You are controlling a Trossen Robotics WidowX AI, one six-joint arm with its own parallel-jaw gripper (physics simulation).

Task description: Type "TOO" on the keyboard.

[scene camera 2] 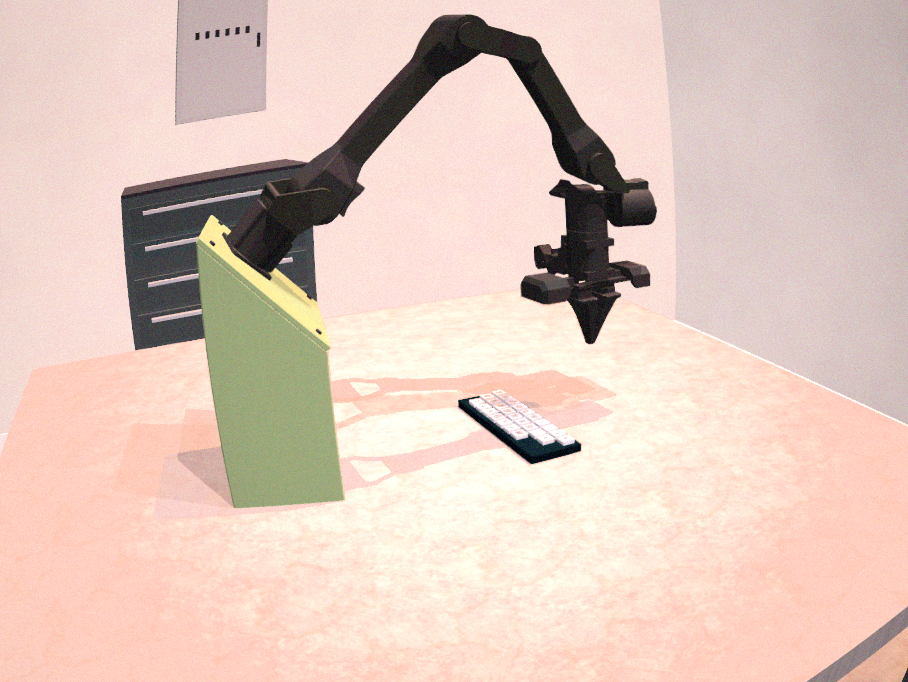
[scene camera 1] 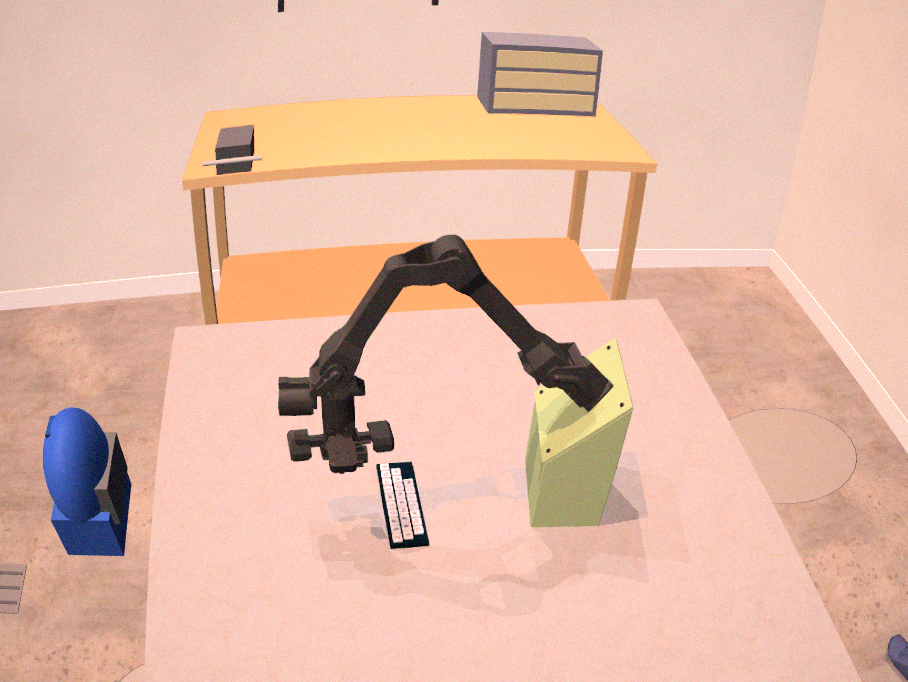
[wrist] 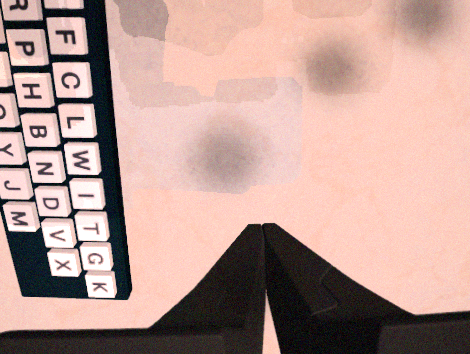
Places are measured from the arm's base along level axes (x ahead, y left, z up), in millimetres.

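Pixels of known places: gripper, fingertip midpoint: (scene camera 2: pixel 590 343) (scene camera 1: pixel 341 472) (wrist: pixel 261 236); arm's base at its link origin: (scene camera 2: pixel 245 256) (scene camera 1: pixel 594 391).
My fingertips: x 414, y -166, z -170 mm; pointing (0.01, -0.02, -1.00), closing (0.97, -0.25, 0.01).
Observation:
For each thing: its top centre in the pictures, then the offset to it from my fingertips. Level surfaces: height alone.
- dark keyboard at its top centre: (wrist: pixel 39 140) (scene camera 2: pixel 516 417) (scene camera 1: pixel 401 500) dz -84, dx -103, dy +41 mm
- T key at its top centre: (wrist: pixel 90 228) (scene camera 2: pixel 549 427) dz -84, dx -100, dy -15 mm
- pale table at its surface level: dz -100 mm
The dark keyboard (scene camera 1: pixel 402 506) (scene camera 2: pixel 529 449) (wrist: pixel 30 272) with white keys lies flat on the table. In the wrist view it runs along the left side, and its left and top parts are cut off. The T key (wrist: pixel 92 227) is readable near the lower end of its right column, between I and G. No O key can be made out there. My gripper (scene camera 1: pixel 344 467) (scene camera 2: pixel 590 341) (wrist: pixel 261 236) is shut with nothing between its fingertips. It hangs above the table, pointing down, to the right of the T key in the wrist view and apart from the keyboard.
The green pedestal (scene camera 1: pixel 576 469) (scene camera 2: pixel 271 411) carries the arm's base on the pale table (scene camera 1: pixel 242 624) (scene camera 2: pixel 513 572). A wooden workbench (scene camera 1: pixel 411 135) stands behind, with a drawer unit (scene camera 1: pixel 544 70) on it. A blue object (scene camera 1: pixel 77 462) is left of the table.

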